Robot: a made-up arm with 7 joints. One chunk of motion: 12 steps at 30 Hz.
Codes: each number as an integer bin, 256 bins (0 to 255) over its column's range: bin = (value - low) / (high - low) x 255, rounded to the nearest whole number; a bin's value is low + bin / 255 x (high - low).
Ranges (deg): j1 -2..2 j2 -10..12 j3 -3..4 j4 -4..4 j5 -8..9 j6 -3..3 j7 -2..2
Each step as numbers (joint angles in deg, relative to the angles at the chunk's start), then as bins.
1 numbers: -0.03 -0.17 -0.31 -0.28 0.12 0.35 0.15
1 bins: 126 114 98 119 122 142 137
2 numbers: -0.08 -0.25 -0.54 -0.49 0.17 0.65 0.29
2 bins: 122 113 90 112 123 155 146
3 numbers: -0.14 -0.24 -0.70 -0.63 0.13 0.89 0.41
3 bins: 119 113 84 107 122 165 154
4 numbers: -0.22 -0.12 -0.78 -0.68 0.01 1.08 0.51
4 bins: 113 115 81 106 120 173 160
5 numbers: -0.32 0.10 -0.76 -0.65 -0.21 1.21 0.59
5 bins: 107 117 82 107 117 179 165
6 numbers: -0.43 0.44 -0.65 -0.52 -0.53 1.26 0.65
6 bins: 100 121 86 111 112 181 169
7 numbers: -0.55 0.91 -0.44 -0.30 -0.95 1.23 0.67
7 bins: 92 126 93 118 106 180 170
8 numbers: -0.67 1.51 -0.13 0.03 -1.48 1.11 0.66
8 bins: 85 133 105 128 98 175 170
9 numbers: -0.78 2.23 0.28 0.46 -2.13 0.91 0.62
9 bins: 78 142 119 142 88 166 167
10 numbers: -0.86 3.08 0.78 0.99 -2.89 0.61 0.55
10 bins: 73 152 138 159 77 153 163
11 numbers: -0.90 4.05 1.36 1.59 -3.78 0.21 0.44
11 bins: 70 163 159 178 63 136 156
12 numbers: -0.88 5.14 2.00 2.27 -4.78 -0.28 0.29
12 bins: 71 175 182 200 48 116 146
